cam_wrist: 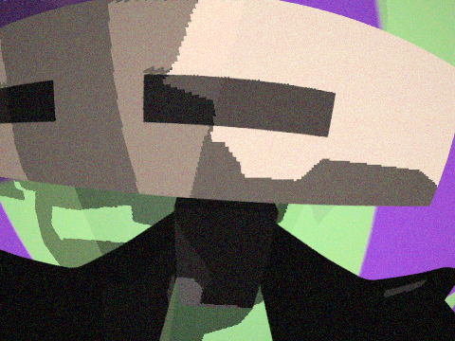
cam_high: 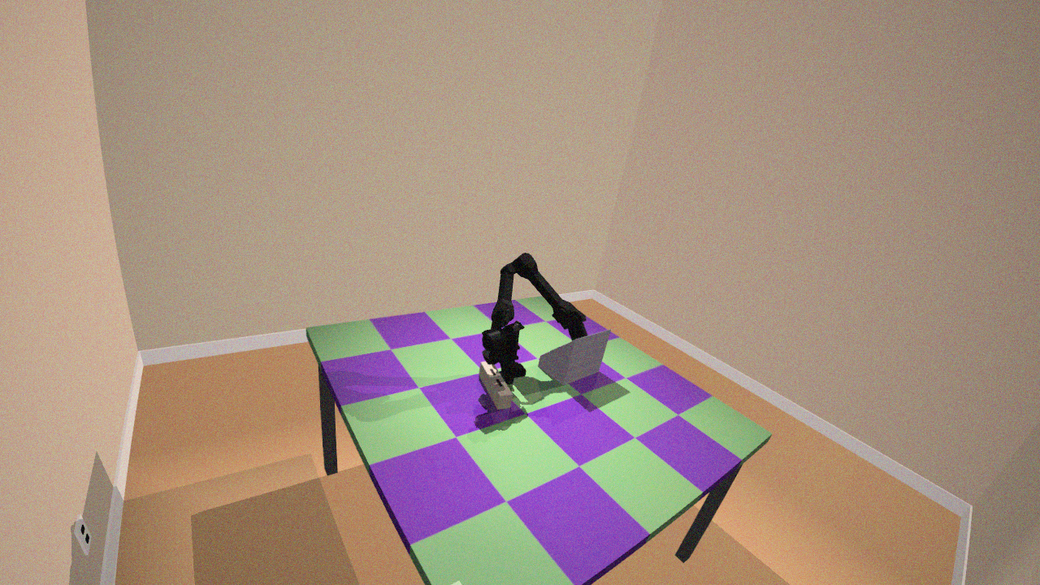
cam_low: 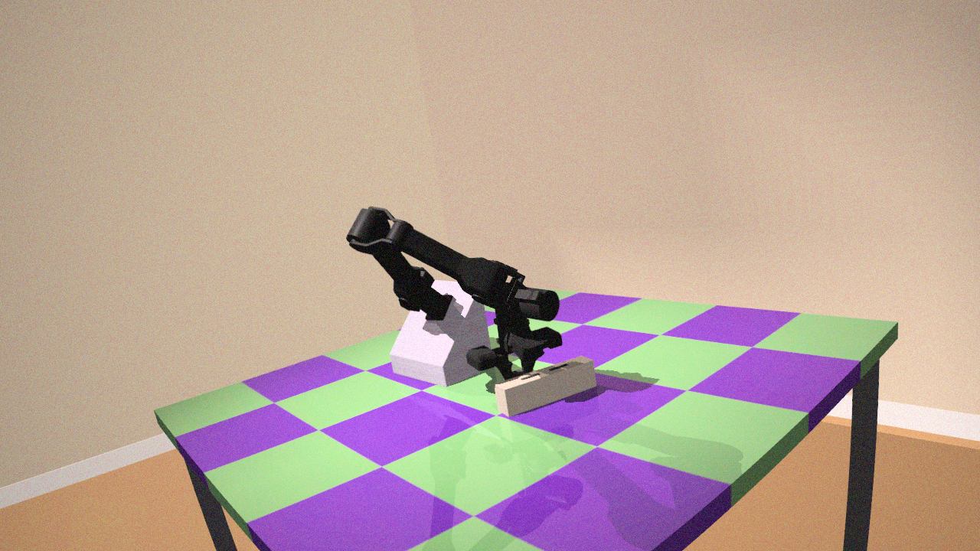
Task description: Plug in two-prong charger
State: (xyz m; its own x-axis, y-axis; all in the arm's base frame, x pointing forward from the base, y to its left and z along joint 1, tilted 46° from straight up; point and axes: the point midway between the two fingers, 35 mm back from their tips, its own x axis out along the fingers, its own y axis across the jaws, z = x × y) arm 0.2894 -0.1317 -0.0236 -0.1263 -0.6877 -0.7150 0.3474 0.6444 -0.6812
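Now: the black two-prong charger 2 cm ahead of my gripper tip, 1 cm to the right of it and 1 cm above it.
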